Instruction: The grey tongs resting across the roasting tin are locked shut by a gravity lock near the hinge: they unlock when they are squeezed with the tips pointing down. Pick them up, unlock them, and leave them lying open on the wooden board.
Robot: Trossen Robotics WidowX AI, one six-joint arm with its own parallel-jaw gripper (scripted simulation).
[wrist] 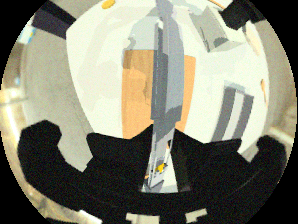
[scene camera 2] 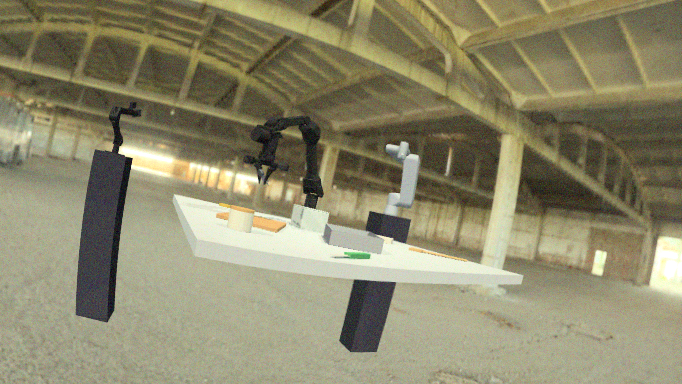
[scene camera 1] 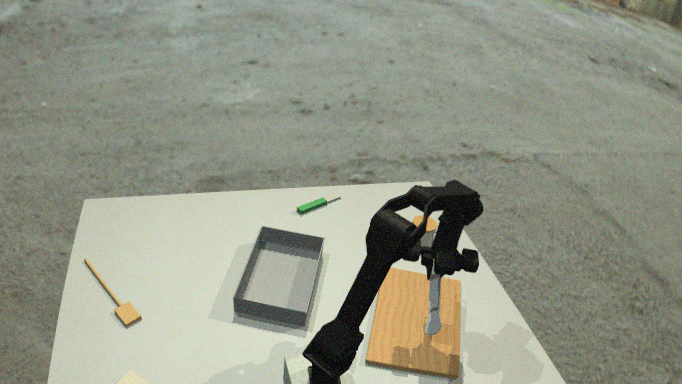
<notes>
In view: my gripper (scene camera 1: 432, 279), a wooden board (scene camera 1: 398, 340) and a grey roasting tin (scene camera 2: 335, 235).
My gripper also shows in the wrist view (wrist: 160, 127). The wooden board is seen too in the wrist view (wrist: 137, 71). The grey roasting tin is seen too in the wrist view (wrist: 236, 109).
</notes>
